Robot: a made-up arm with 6 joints.
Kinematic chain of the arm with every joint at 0, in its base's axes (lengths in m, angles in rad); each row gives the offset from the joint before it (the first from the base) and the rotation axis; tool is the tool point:
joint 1: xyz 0 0 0.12 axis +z
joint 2: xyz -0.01 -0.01 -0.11 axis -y
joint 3: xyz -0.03 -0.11 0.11 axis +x
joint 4: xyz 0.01 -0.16 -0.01 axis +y
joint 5: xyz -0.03 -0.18 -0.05 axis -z
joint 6: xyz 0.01 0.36 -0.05 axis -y
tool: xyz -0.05 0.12 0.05
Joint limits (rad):
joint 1: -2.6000..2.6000
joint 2: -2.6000..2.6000
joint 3: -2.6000..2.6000
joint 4: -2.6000..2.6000
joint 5: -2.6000..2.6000
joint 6: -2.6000..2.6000
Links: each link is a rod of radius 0.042 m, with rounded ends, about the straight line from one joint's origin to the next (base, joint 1, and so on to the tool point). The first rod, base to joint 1, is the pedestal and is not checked.
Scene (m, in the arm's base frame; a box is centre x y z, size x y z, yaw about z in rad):
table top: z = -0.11
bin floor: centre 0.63 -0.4 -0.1 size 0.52 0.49 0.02 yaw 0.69
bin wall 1: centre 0.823 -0.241 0 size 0.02 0.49 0.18 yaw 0.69
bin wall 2: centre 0.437 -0.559 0 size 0.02 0.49 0.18 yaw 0.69
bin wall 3: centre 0.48 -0.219 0 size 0.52 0.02 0.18 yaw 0.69
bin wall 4: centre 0.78 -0.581 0 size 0.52 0.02 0.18 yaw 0.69
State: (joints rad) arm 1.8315 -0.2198 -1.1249 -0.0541 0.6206 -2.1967
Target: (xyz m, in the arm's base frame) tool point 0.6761 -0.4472 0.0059
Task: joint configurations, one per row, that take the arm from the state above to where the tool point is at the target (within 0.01 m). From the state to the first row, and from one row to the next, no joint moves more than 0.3 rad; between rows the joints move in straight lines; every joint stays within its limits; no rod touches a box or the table.
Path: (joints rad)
1: 1.5813 -0.2358 -1.0671 0.0795 0.8805 -2.2265
2: 1.3310 -0.2518 -1.0094 0.2131 1.1405 -2.2562
3: 1.0808 -0.2678 -0.9516 0.3467 1.4004 -2.2860
4: 0.8306 -0.2838 -0.8938 0.4803 1.6604 -2.3157
5: 0.5803 -0.2998 -0.8361 0.6138 1.9203 -2.3455
6: 0.6470 -0.4921 -0.5726 0.6367 1.8541 -2.3617

